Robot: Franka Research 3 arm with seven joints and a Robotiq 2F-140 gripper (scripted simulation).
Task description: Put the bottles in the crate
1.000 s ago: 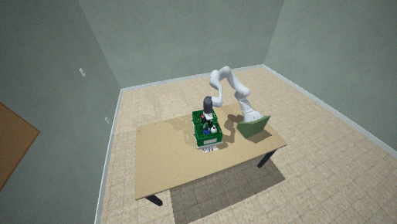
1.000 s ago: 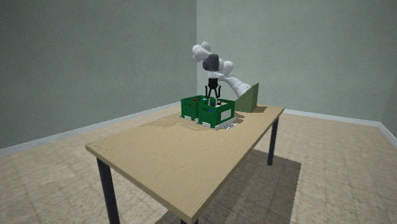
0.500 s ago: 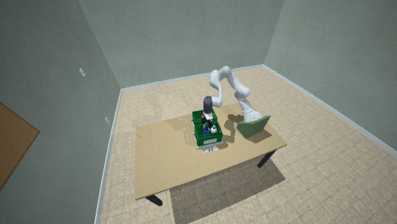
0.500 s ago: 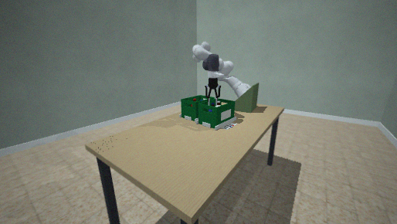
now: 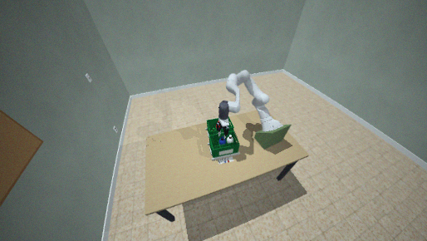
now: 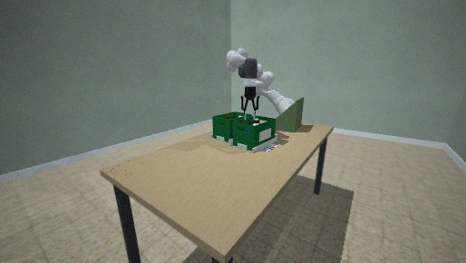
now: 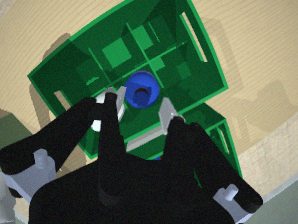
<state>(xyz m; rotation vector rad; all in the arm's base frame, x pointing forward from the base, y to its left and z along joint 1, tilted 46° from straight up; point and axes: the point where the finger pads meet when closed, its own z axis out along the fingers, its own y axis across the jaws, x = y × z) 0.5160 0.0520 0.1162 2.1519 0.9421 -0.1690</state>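
Now: hand 15 cm to the left of the green-capped bottle, 12 cm above it and 5 cm short of it. Also, from my hand: blue-capped bottle (12 cm below); then red-labelled bottle (24 cm to the right, 12 cm below, 4 cm behind); then white-capped bottle (12 cm below, 9 cm behind).
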